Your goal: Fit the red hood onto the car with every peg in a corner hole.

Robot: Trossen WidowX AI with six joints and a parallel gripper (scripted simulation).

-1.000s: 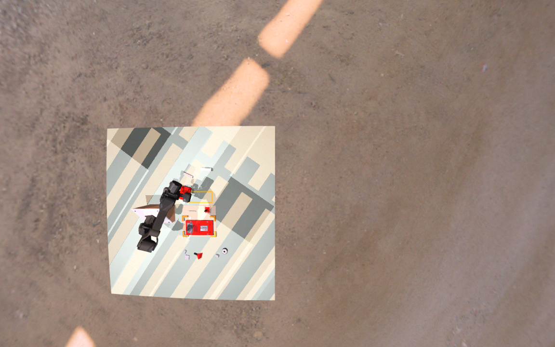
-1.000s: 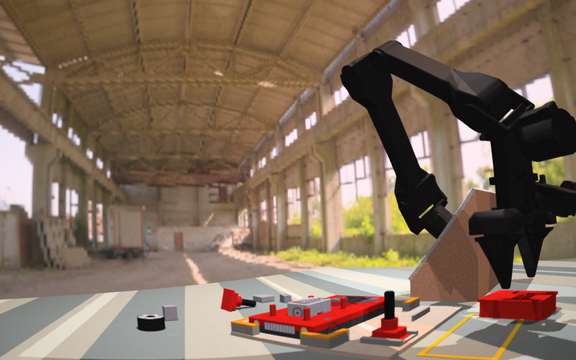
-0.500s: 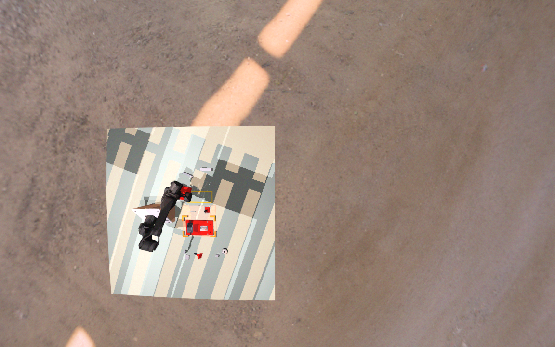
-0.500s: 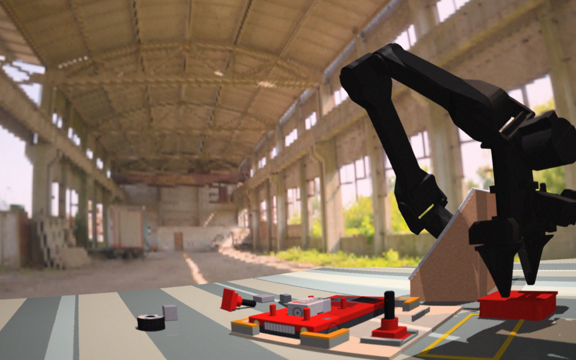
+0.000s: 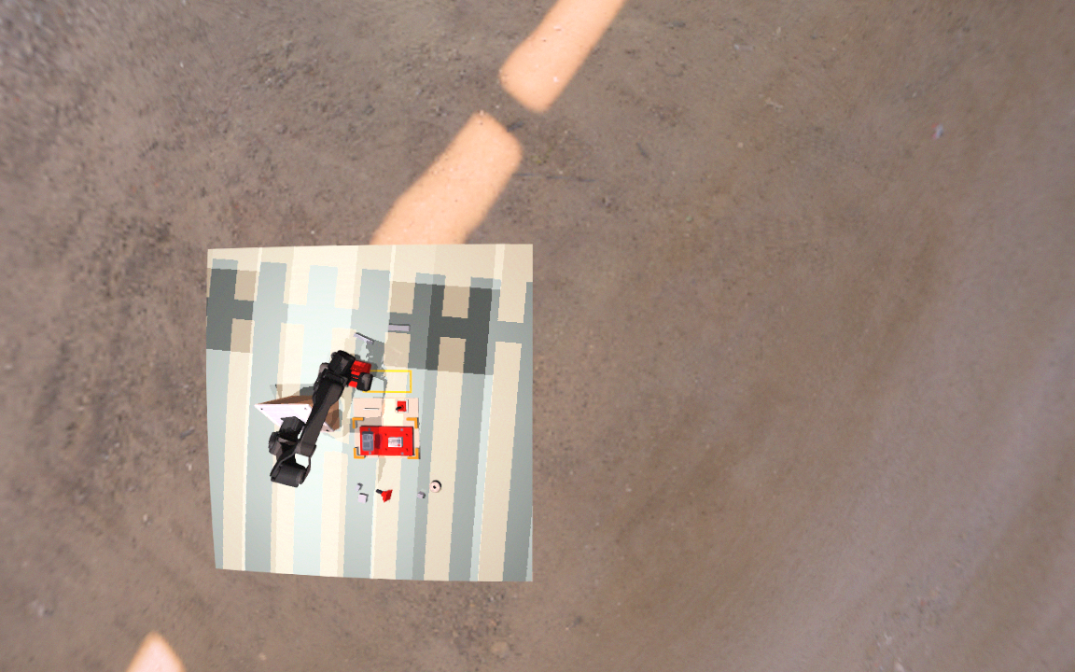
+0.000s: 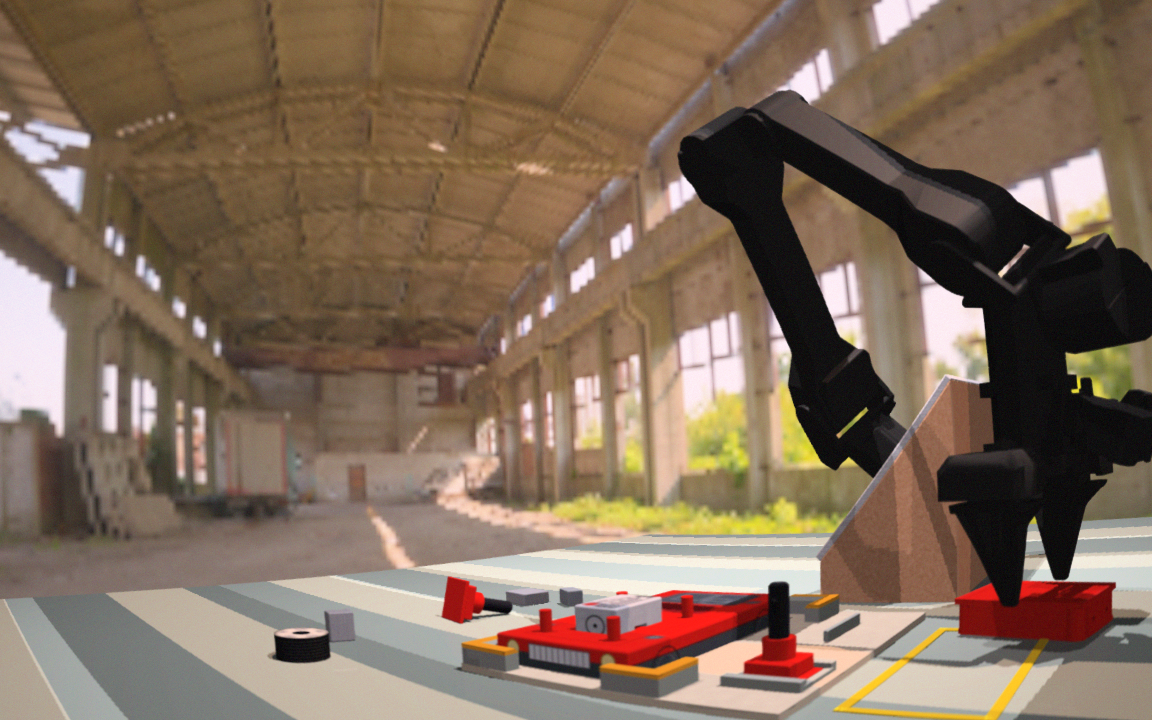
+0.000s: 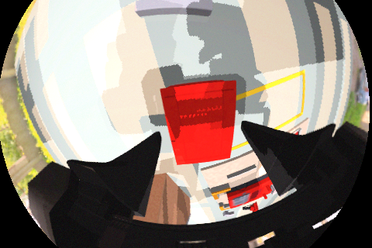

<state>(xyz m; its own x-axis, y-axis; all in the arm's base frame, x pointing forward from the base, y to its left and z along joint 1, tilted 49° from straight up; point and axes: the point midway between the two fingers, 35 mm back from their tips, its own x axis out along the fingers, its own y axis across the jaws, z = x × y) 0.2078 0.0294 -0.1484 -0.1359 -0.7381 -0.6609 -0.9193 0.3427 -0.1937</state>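
Now: the red hood 10 mm below my gripper tip. The rest, counted from my gripper tip: grey engine block (260 mm to the right, 110 mm ahead); black wheel (460 mm to the right, 220 mm ahead, 10 mm below).
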